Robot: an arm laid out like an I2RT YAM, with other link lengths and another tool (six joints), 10 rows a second.
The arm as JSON. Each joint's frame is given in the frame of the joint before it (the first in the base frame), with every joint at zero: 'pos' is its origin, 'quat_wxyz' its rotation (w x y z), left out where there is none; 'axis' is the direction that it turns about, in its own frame. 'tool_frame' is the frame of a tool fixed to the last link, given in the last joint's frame.
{
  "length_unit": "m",
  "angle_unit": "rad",
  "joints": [
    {
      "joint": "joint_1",
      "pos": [
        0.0,
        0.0,
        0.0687
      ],
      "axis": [
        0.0,
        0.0,
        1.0
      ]
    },
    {
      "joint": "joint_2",
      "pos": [
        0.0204,
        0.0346,
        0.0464
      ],
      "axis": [
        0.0,
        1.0,
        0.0
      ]
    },
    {
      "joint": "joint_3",
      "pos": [
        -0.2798,
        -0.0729,
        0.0
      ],
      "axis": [
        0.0,
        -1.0,
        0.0
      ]
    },
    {
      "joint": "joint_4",
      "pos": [
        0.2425,
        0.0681,
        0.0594
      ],
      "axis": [
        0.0,
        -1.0,
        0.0
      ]
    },
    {
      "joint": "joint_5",
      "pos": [
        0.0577,
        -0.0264,
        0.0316
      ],
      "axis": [
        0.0,
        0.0,
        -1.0
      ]
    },
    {
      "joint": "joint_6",
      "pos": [
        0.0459,
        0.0,
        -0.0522
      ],
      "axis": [
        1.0,
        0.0,
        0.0
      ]
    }
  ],
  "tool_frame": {
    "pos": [
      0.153,
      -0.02,
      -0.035
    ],
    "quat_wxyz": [
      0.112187,
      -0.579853,
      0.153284,
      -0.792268
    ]
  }
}
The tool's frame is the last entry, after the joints.
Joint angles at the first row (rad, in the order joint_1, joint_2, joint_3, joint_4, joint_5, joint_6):
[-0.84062 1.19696 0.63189 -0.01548 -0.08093 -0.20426]
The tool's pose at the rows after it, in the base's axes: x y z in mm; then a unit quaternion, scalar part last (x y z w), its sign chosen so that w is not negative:
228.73 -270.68 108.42 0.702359 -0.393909 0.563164 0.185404
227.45 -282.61 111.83 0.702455 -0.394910 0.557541 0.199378
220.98 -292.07 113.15 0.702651 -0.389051 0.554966 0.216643
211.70 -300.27 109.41 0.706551 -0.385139 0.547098 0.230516
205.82 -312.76 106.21 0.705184 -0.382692 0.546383 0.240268
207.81 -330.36 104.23 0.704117 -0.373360 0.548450 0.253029
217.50 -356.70 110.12 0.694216 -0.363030 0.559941 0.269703
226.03 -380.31 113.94 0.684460 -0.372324 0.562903 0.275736
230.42 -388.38 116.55 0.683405 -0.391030 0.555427 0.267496
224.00 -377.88 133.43 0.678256 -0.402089 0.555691 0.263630
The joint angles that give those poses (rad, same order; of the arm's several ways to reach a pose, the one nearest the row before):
[-0.84212 1.26454 0.67610 -0.01533 -0.06871 -0.20534]
[-0.85538 1.29590 0.71133 -0.02193 -0.05063 -0.22115]
[-0.87697 1.30367 0.71272 -0.00804 -0.03953 -0.25442]
[-0.90686 1.31587 0.70649 0.00393 -0.03770 -0.29173]
[-0.94614 1.34470 0.70529 0.04087 -0.05367 -0.32270]
[-0.96779 1.40380 0.72403 0.09830 -0.05682 -0.35586]
[-0.98173 1.48435 0.77737 0.16966 -0.05382 -0.37693]
[-0.99326 1.56470 0.85929 0.18201 -0.04719 -0.36129]
[-0.99555 1.60079 0.93371 0.11791 -0.04447 -0.32875]
[-0.99555 1.53384 0.94523 0.03645 -0.04269 -0.30352]

